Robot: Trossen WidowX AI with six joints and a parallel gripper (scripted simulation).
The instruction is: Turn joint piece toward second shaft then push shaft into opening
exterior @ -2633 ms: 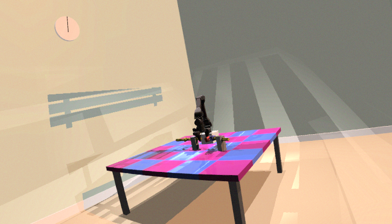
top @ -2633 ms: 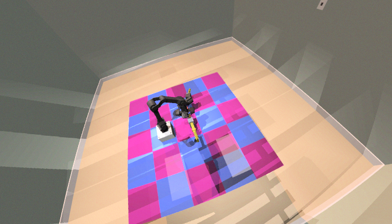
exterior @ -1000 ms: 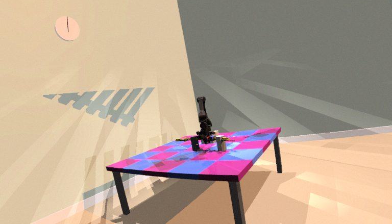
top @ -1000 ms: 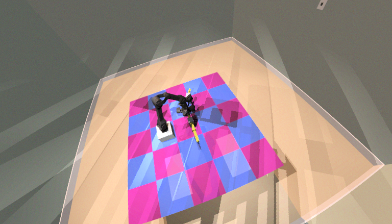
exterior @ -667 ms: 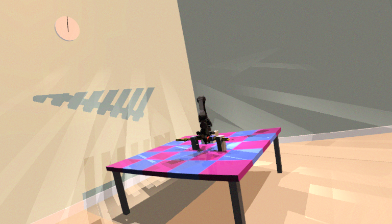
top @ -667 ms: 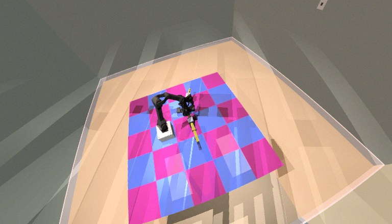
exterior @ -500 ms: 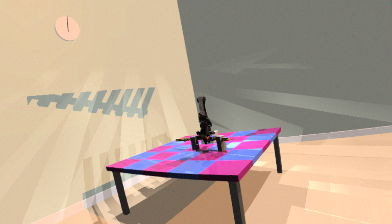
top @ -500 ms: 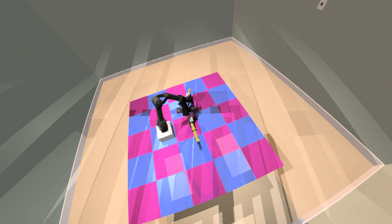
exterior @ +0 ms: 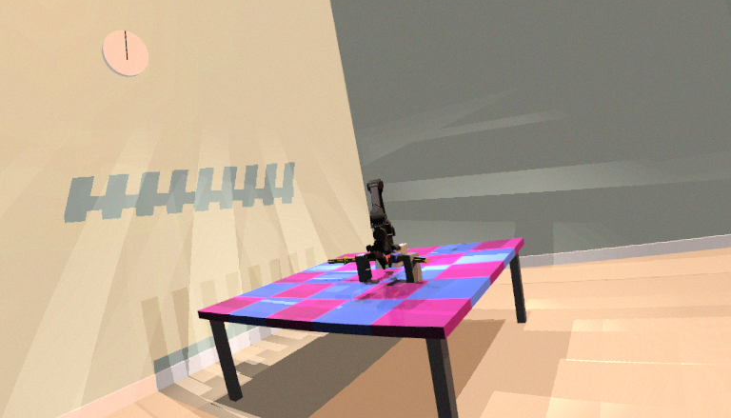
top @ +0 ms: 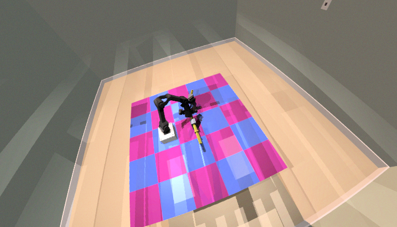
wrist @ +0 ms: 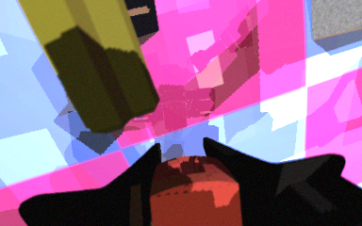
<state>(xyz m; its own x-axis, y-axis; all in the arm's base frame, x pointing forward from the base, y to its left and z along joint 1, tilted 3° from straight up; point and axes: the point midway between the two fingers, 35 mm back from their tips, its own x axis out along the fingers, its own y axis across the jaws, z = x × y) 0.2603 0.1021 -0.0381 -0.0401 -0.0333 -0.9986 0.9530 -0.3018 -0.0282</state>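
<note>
Now: gripper tip 20 mm to the right of the red-orange joint piece and 50 mm below it.
</note>
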